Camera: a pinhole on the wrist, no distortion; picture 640 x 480 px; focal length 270.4 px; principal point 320.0 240.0 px. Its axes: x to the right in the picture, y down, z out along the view. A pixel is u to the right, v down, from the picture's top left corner.
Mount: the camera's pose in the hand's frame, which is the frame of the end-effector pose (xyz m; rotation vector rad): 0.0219 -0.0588 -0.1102 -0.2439 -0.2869 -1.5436
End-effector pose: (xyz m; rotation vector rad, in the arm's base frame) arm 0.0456 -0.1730 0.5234 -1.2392 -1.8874 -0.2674
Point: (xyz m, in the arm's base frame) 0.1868 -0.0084 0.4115
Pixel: 127 231
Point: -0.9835 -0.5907 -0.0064
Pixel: outside the picture
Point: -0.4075 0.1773 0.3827
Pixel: 474 331
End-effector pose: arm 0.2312 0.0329 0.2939 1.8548 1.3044 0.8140
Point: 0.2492 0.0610 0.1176
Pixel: 556 237
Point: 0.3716 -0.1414 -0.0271
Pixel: 487 121
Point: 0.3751 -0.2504 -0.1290
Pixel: 514 69
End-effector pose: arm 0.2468 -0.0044 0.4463 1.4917 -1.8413 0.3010
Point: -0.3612 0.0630 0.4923
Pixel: 24 245
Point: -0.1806 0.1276 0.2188
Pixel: 160 112
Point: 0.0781 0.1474 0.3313
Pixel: 137 20
